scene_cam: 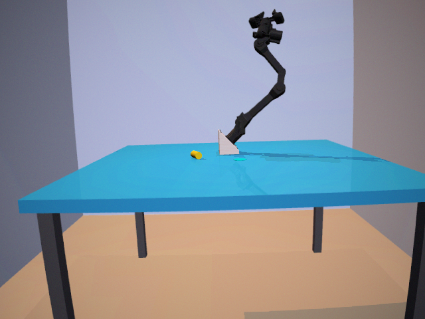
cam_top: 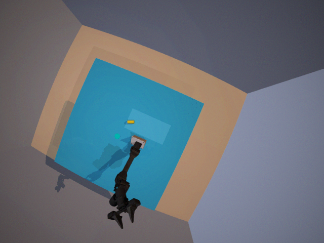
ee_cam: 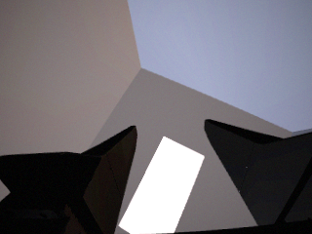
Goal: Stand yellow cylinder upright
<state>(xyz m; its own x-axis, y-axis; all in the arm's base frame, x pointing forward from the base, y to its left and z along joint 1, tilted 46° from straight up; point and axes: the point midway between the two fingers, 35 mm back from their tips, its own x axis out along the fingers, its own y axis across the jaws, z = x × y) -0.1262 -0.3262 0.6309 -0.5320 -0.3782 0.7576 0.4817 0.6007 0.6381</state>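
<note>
The yellow cylinder is 740 mm below my gripper tip, 390 mm to the right of it and 360 mm ahead of it. Also, from my gripper tip: cyan circle: 750 mm below, 430 mm ahead, 190 mm to the right.
</note>
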